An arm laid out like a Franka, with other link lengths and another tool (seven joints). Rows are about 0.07 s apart.
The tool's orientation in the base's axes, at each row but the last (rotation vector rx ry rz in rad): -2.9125 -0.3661 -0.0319; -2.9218 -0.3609 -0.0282; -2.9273 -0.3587 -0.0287; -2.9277 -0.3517 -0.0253; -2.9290 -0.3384 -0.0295
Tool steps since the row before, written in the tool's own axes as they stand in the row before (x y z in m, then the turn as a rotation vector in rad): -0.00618 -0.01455 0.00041 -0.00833 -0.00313 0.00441; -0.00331 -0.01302 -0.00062 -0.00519 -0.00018 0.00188; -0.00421 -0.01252 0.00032 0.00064 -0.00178 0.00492; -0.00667 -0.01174 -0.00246 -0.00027 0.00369 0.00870; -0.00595 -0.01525 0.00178 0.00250 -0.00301 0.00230
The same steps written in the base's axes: -0.00958 0.01238 0.00222 -0.00886 0.00185 -0.00408; -0.00637 0.01147 0.00297 -0.00509 -0.00070 -0.00203; -0.00711 0.01098 0.00185 0.00017 0.00279 -0.00447; -0.00924 0.00916 0.00436 0.00056 -0.00191 -0.00924; -0.00927 0.01358 0.00088 0.00174 0.00388 -0.00159
